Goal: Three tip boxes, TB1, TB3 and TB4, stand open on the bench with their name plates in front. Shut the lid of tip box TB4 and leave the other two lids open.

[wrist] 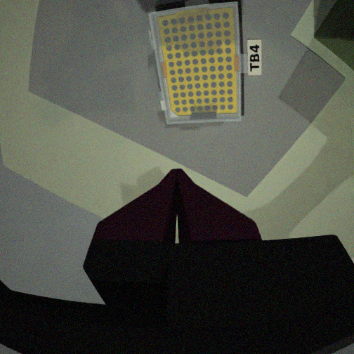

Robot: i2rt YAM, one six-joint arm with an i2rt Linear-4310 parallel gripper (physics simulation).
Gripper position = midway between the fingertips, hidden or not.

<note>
In view: the gripper [176,177] and a clear lid [199,64].
</note>
